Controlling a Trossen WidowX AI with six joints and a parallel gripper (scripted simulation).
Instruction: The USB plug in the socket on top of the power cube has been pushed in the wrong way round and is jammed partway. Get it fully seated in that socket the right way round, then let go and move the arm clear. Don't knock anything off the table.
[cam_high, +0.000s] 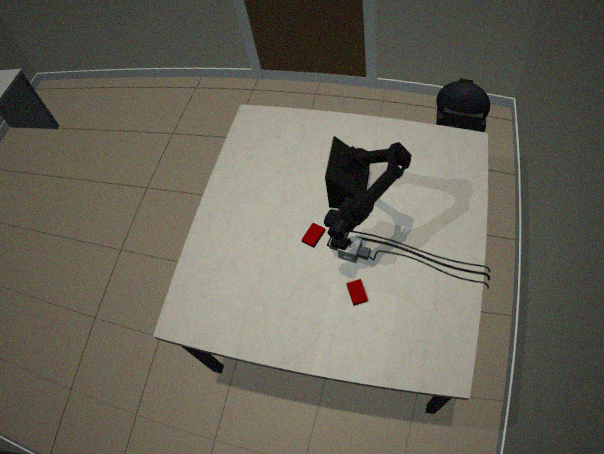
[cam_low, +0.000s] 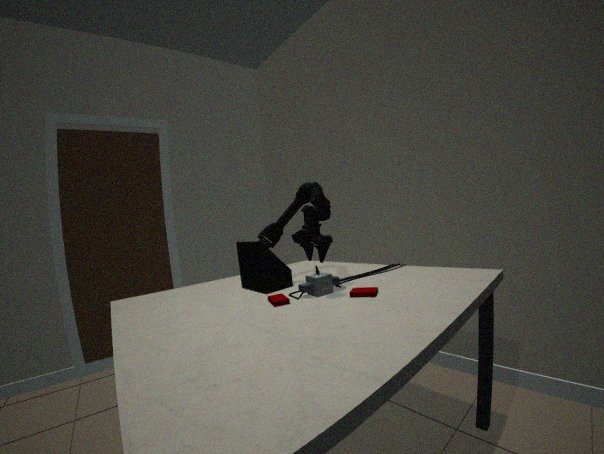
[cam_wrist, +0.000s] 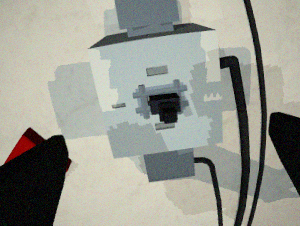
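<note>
The dark USB plug lies 40 mm below my gripper tip. From my gripper tip the other things lie so: USB socket 60 mm below.
</note>
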